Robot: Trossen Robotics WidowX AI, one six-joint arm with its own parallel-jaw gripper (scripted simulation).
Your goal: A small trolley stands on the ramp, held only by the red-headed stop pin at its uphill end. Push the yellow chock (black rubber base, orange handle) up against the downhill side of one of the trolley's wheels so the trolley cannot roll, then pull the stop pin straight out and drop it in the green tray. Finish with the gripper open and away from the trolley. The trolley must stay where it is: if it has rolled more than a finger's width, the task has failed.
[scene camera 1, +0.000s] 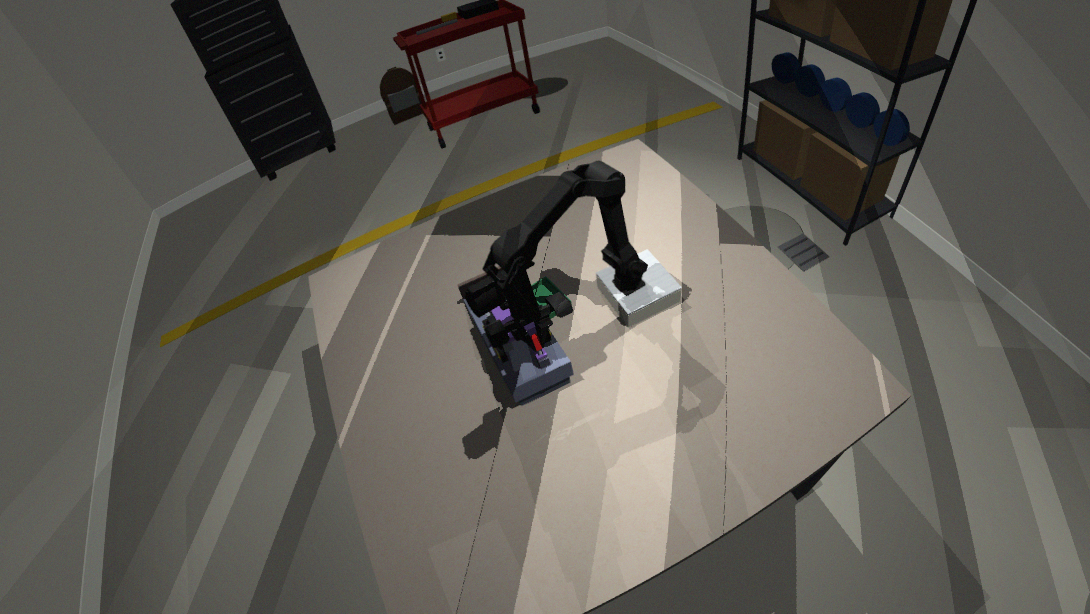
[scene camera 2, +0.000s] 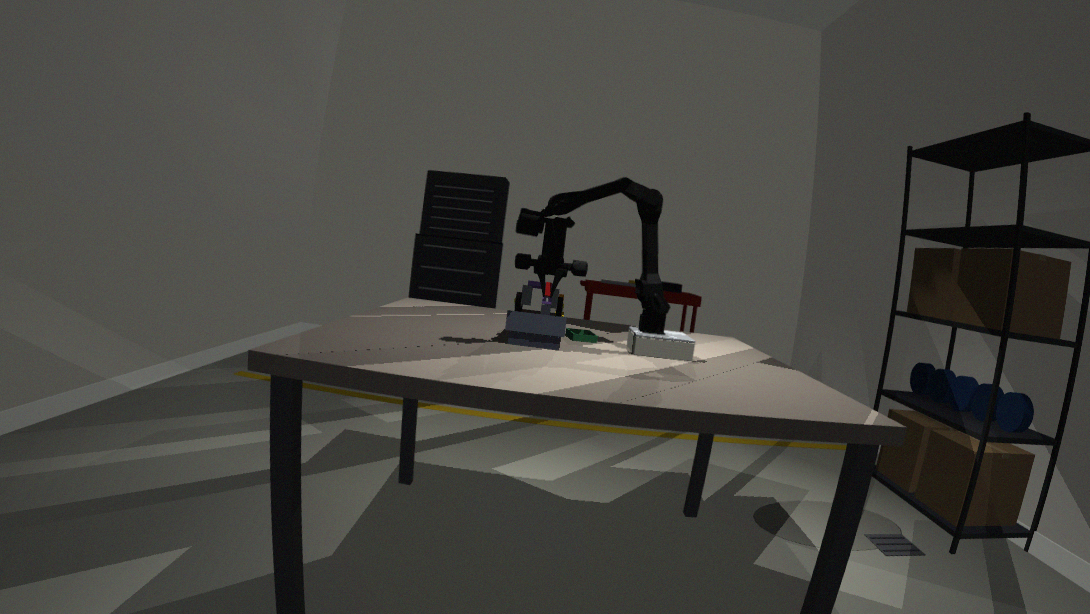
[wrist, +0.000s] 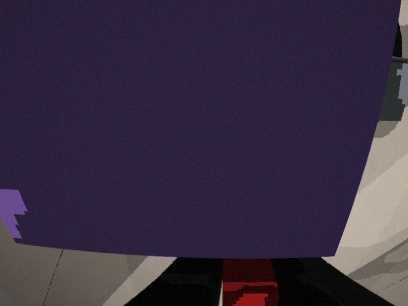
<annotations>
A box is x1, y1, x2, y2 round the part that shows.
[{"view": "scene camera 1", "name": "my gripper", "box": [484, 289, 572, 351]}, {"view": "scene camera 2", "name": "my gripper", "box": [515, 236, 587, 297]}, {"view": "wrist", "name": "purple trolley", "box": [0, 0, 407, 259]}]
</annotations>
